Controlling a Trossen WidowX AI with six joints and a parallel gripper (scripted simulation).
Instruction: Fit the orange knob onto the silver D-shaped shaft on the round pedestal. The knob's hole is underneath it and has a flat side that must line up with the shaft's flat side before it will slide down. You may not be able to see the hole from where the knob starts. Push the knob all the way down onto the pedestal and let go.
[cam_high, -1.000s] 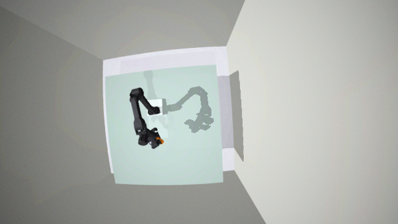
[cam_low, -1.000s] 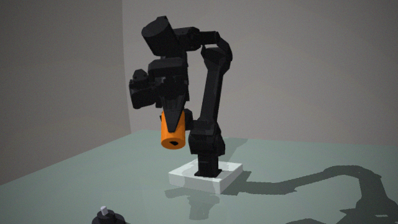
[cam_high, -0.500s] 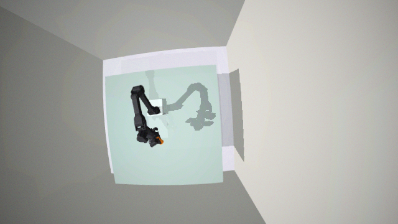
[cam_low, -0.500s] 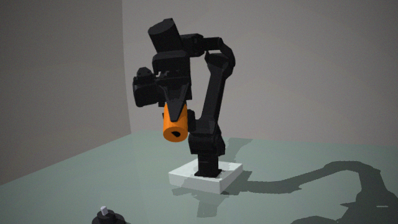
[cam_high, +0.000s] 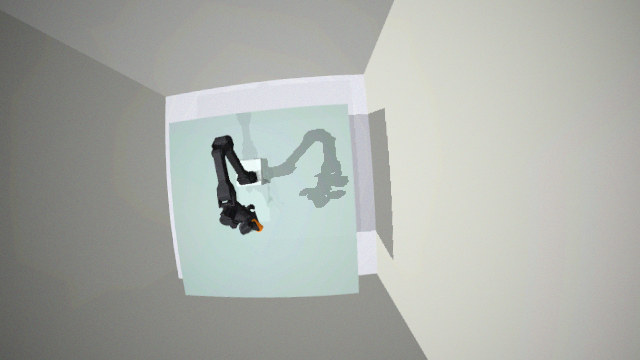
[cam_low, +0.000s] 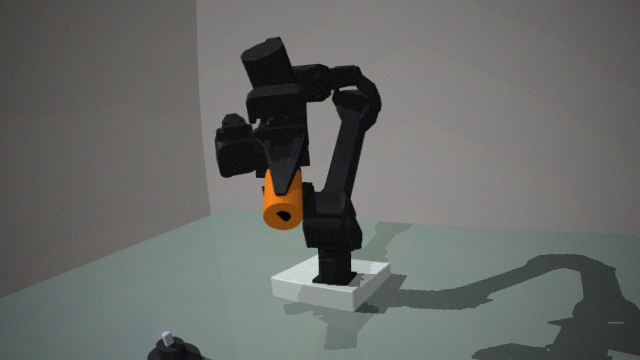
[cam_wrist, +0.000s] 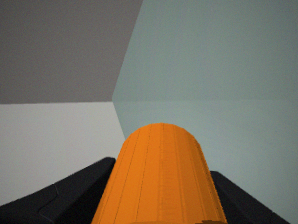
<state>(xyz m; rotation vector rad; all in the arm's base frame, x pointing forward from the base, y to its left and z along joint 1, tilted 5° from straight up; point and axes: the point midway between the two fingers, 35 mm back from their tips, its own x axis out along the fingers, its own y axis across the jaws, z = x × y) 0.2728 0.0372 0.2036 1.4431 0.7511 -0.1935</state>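
My gripper tip is 3 cm past the orange knob, 2 cm below it and 1 cm to the left of it. From my gripper tip the other things lie so: dark round pedestal (21 cm below, 20 cm to the right, 2 cm ahead).
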